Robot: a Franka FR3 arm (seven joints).
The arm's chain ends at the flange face. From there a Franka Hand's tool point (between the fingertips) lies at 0.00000 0.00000 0.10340 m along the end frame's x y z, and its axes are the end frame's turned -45 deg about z.
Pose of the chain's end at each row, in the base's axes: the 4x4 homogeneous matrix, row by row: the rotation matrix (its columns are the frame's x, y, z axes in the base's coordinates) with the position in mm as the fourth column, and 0 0 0 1 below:
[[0.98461 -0.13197 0.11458 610.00], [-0.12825 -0.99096 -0.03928 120.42], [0.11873 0.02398 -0.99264 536.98], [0 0 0 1]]
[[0.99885 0.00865 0.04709 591.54], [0.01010 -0.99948 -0.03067 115.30], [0.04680 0.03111 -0.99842 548.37], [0 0 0 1]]
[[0.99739 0.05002 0.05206 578.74], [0.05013 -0.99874 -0.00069 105.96], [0.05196 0.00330 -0.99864 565.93], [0 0 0 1]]
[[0.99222 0.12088 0.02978 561.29], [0.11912 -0.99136 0.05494 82.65], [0.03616 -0.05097 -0.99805 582.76], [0 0 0 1]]
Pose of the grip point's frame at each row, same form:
[[0.78954 0.60291 0.11458 621.85], [0.61003 -0.79140 -0.03928 116.36], [0.06700 0.10091 -0.99264 434.34], [0 0 0 1]]
[[0.70018 0.71241 0.04709 596.41], [0.71388 -0.69960 -0.03067 112.13], [0.01109 0.05509 -0.99842 445.13], [0 0 0 1]]
[[0.66989 0.74063 0.05206 584.12], [0.74166 -0.67077 -0.00069 105.89], [0.03441 0.03907 -0.99864 462.67], [0 0 0 1]]
[[0.61613 0.78708 0.02978 564.37], [0.78523 -0.61677 0.05494 88.33], [0.06161 -0.01047 -0.99805 479.56], [0 0 0 1]]

